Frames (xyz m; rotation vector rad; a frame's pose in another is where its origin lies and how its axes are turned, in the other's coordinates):
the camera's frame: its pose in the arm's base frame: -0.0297 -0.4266 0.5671 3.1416 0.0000 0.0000
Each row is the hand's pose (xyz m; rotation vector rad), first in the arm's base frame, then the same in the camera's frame.
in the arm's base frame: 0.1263 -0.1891 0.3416 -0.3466 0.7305 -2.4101
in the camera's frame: 0.1560 -0.2375 0.2255 0.8578 2.6314 0.7976
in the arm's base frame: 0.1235 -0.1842 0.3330 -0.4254 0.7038 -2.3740
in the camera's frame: 0.1532 -0.2424 0.2341 0.8836 2.5657 0.7606
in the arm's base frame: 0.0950 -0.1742 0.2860 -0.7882 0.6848 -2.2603
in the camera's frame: 0.1247 -0.2524 0.2811 0.8499 2.2831 0.6917
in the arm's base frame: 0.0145 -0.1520 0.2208 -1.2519 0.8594 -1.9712
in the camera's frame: 0.0442 -0.2746 0.3463 0.7841 1.8334 0.7993
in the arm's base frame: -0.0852 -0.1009 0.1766 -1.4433 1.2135 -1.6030
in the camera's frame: -0.0555 -0.3257 0.3905 0.7741 1.4481 1.0962
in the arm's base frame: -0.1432 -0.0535 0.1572 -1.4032 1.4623 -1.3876
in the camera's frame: -0.1135 -0.3731 0.4099 0.7995 1.2659 1.3340
